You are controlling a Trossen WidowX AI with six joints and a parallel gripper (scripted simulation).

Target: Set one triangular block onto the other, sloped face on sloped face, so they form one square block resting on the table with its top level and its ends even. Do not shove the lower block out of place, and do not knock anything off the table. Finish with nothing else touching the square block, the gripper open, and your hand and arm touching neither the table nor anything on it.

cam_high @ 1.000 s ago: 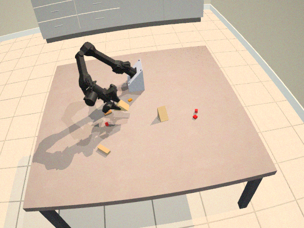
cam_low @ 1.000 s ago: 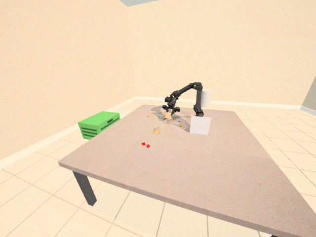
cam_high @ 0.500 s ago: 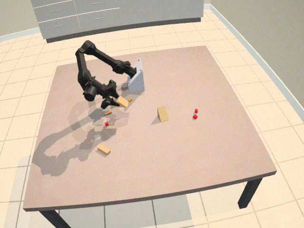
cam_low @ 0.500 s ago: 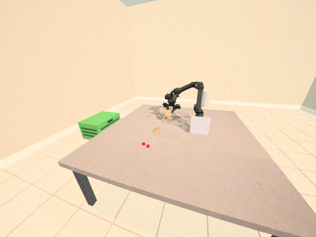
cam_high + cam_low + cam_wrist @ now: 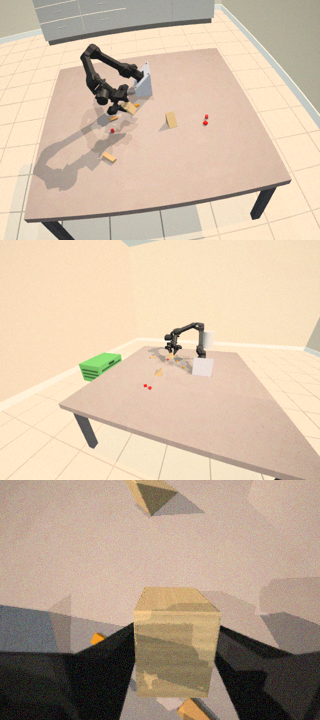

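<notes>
The tan flat block lies 4 cm behind my gripper tip, 10 cm to the right of it and 10 cm below it. Also, from my gripper tip: flat tan block 26 cm ahead, 12 cm to the right, 9 cm below.
</notes>
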